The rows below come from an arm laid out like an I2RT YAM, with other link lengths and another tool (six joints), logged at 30 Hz.
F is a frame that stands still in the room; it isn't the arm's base.
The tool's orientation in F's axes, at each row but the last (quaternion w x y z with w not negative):
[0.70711, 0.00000, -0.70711, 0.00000]
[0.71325, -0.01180, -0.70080, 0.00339]
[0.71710, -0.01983, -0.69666, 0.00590]
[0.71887, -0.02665, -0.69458, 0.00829]
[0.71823, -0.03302, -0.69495, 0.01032]
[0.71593, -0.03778, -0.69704, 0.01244]
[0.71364, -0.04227, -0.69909, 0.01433]
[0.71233, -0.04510, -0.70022, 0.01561]
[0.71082, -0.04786, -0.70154, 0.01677]
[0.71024, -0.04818, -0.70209, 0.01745]
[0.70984, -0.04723, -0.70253, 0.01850]
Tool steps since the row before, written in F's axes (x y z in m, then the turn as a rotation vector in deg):
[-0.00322, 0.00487, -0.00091, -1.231, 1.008, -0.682]
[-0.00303, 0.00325, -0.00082, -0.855, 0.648, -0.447]
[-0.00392, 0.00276, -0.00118, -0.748, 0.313, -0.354]
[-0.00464, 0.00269, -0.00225, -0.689, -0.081, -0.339]
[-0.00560, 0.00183, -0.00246, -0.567, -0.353, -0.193]
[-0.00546, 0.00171, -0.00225, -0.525, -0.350, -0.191]
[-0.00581, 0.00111, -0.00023, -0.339, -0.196, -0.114]
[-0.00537, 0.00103, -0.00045, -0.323, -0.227, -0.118]
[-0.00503, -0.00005, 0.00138, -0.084, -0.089, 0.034]
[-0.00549, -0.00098, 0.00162, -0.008, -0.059, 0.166]
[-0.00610, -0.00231, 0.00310, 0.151, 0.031, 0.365]
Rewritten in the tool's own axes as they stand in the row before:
[-0.00091, 0.00487, 0.00322, -0.682, 1.008, 1.231]
[-0.00080, 0.00323, 0.00305, -0.448, 0.647, 0.855]
[-0.00119, 0.00273, 0.00394, -0.364, 0.311, 0.744]
[-0.00228, 0.00268, 0.00463, -0.366, -0.081, 0.675]
[-0.00253, 0.00180, 0.00558, -0.233, -0.358, 0.549]
[-0.00228, 0.00168, 0.00546, -0.230, -0.354, 0.507]
[-0.00027, 0.00090, 0.00584, -0.137, -0.199, 0.329]
[-0.00046, 0.00084, 0.00540, -0.143, -0.229, 0.311]
[0.00129, -0.00039, 0.00504, 0.024, -0.095, 0.080]
[0.00145, -0.00136, 0.00546, 0.160, -0.074, 0.007]
[0.00280, -0.00283, 0.00603, 0.368, 0.003, -0.147]

